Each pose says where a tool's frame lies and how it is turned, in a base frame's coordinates. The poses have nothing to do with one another.
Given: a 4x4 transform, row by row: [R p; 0 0 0 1], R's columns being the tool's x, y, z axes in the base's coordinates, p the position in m. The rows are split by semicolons.
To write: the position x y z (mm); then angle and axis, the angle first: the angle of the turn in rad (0 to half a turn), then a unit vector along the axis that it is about. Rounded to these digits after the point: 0 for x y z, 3 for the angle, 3 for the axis. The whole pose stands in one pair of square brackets.
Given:
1: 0.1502 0.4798 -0.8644 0.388; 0.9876 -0.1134 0.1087 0.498; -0.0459 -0.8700 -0.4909 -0.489; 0 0 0 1
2: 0.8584 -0.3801 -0.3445 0.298; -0.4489 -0.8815 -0.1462 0.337; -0.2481 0.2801 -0.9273 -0.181; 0 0 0 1
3: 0.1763 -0.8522 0.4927 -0.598; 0.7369 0.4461 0.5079 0.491; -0.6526 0.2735 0.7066 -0.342; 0 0 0 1
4: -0.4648 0.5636 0.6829 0.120; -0.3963 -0.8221 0.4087 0.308; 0.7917 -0.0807 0.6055 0.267; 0 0 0 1
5: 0.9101 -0.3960 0.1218 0.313; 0.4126 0.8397 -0.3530 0.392; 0.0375 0.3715 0.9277 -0.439; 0 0 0 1
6: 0.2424 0.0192 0.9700 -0.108; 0.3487 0.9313 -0.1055 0.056; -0.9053 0.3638 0.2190 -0.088; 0 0 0 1
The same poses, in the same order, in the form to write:
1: [388 498 -489 2.385 -0.713 -0.596 0.370]
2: [298 337 -181 2.919 0.963 -0.218 -0.156]
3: [-598 491 -342 1.406 -0.119 0.581 0.806]
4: [120 308 267 2.569 -0.452 -0.101 -0.886]
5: [313 392 -439 0.576 0.665 0.077 0.743]
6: [-108 56 -88 1.373 0.239 0.956 0.168]
